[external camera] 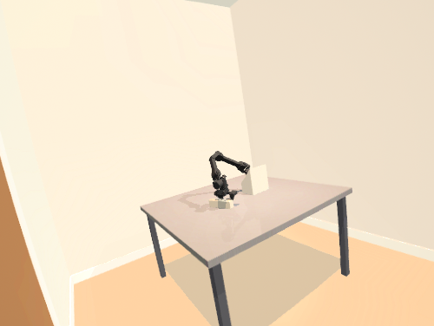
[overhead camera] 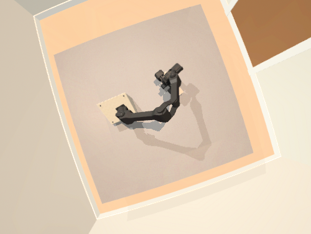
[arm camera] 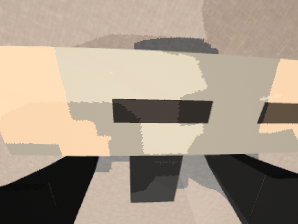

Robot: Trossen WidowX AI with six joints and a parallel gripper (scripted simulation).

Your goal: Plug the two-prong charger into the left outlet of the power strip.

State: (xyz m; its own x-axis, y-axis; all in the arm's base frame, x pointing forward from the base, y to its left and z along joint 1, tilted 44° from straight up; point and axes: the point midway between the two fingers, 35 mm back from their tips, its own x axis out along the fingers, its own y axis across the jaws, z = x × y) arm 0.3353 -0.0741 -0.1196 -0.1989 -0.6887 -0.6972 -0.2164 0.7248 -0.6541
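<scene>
The dark charger is 1 cm ahead of my gripper tip and 1 cm above it.
</scene>
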